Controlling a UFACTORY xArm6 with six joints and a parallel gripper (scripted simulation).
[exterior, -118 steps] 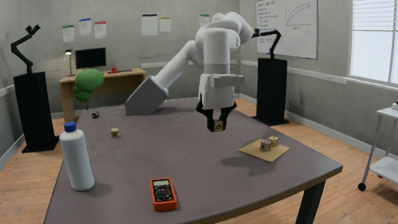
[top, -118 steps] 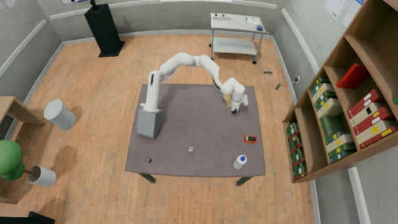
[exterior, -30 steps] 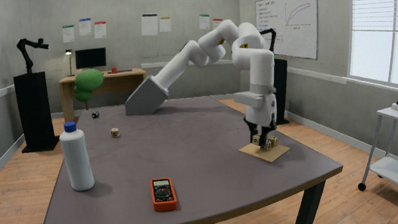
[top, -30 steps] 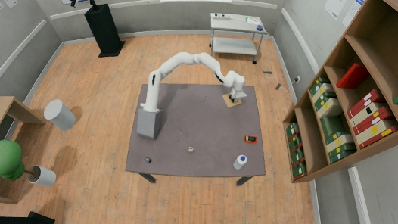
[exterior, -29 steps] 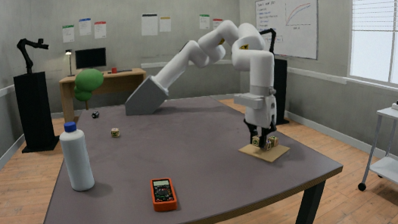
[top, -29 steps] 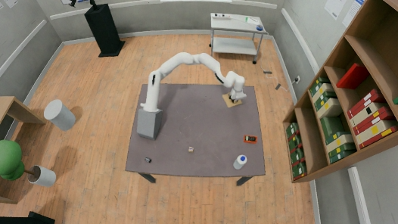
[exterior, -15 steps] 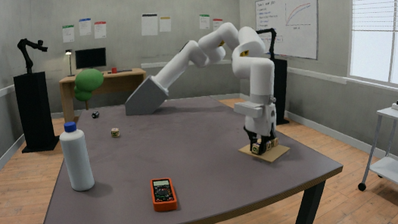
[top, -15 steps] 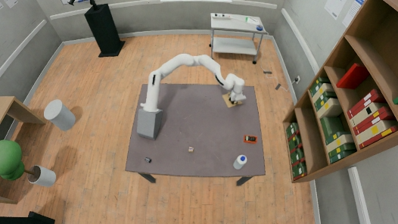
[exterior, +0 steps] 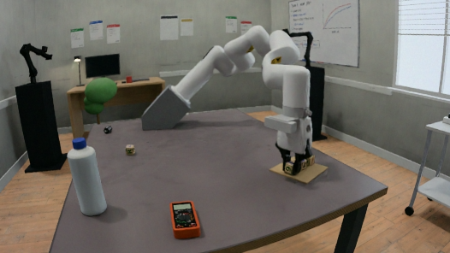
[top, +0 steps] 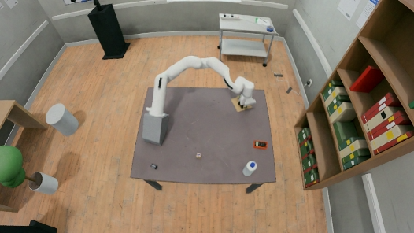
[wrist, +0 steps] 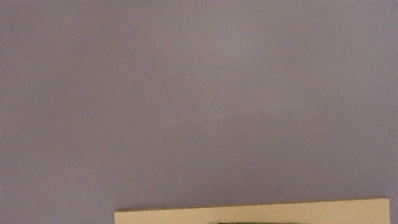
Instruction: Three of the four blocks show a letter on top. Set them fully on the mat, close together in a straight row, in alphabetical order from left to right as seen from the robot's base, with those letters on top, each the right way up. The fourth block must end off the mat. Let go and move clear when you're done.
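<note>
Right now the tan mat is 40 mm to the left of my hand, 30 mm below it and 20 mm behind it. From my hand the other things lie so: black object 680 mm behind, 580 mm to the right, 20 mm below; white bottle 570 mm to the right, 60 mm above, 20 mm ahead.
</note>
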